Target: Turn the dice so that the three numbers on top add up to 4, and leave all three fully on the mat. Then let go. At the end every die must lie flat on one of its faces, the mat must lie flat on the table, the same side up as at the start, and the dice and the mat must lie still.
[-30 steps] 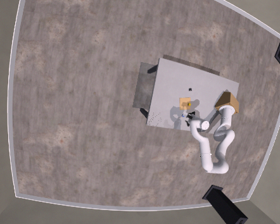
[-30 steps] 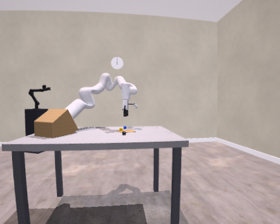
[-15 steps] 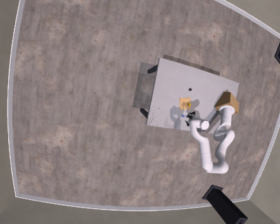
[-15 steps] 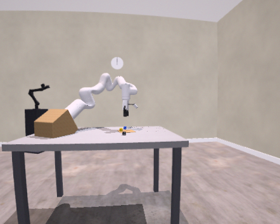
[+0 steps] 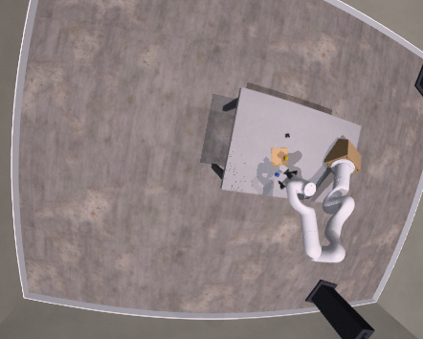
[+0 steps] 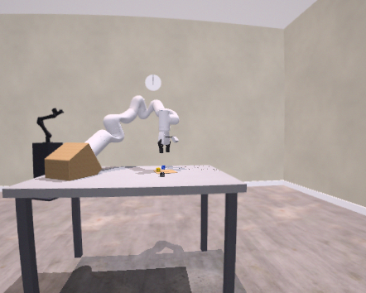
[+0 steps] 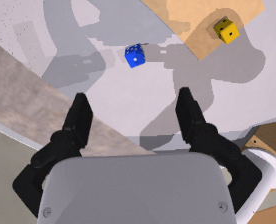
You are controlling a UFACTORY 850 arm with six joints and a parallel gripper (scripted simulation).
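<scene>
My hand is 12 cm above the blue die and 1 cm past it. The rest, counted from my hand: yellow die: 15 cm to the right, 12 cm below, 1 cm behind; then tan mat: 13 cm to the right, 13 cm below, 4 cm ahead; then black die: 30 cm to the right, 12 cm below, 7 cm ahead.
</scene>
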